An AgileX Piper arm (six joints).
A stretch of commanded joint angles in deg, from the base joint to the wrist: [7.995 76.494 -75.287 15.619 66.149 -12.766]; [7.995 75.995 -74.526 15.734 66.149 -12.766]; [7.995 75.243 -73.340 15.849 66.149 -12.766]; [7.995 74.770 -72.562 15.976 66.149 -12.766]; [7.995 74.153 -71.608 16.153 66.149 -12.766]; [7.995 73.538 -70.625 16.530 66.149 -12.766]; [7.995 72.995 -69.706 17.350 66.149 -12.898]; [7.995 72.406 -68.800 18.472 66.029 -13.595]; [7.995 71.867 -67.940 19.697 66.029 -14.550]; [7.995 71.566 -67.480 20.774 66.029 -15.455]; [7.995 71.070 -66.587 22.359 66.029 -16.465]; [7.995 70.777 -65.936 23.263 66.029 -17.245]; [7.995 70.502 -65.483 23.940 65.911 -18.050]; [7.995 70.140 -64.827 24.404 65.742 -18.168]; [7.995 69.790 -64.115 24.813 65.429 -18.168]
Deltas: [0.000 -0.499 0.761 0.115 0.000 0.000]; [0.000 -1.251 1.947 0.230 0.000 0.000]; [0.000 -1.724 2.725 0.357 0.000 0.000]; [0.000 -2.341 3.679 0.534 0.000 0.000]; [0.000 -2.956 4.662 0.911 0.000 0.000]; [0.000 -3.499 5.581 1.731 0.000 -0.132]; [0.000 -4.088 6.487 2.853 -0.120 -0.829]; [0.000 -4.627 7.347 4.078 -0.120 -1.784]; [0.000 -4.928 7.807 5.155 -0.120 -2.689]; [0.000 -5.424 8.700 6.740 -0.120 -3.699]; [0.000 -5.717 9.351 7.644 -0.120 -4.479]; [0.000 -5.992 9.804 8.321 -0.238 -5.284]; [0.000 -6.354 10.460 8.785 -0.407 -5.402]; [0.000 -6.704 11.172 9.194 -0.720 -5.402]
